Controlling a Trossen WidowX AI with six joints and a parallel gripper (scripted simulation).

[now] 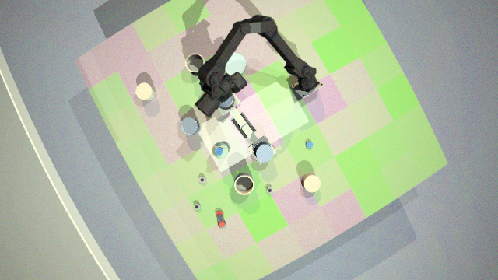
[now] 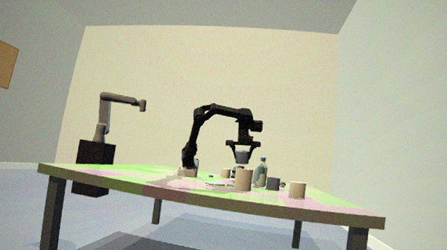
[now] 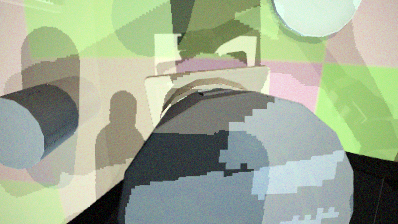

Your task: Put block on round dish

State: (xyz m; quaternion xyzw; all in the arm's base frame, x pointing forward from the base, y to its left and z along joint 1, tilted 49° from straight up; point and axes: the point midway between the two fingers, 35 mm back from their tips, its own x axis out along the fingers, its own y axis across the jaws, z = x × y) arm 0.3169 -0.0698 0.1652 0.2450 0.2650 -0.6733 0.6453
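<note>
My gripper tip is now 5 cm above the pale green block and 1 cm to the right of it. From my gripper tip the other things lie so: pale round dish: 14 cm below, 13 cm behind, 10 cm to the right; small balance: 13 cm to the left, 10 cm below, 1 cm ahead; blue-capped bottle: 15 cm to the left, 14 cm ahead, 3 cm below.
</note>
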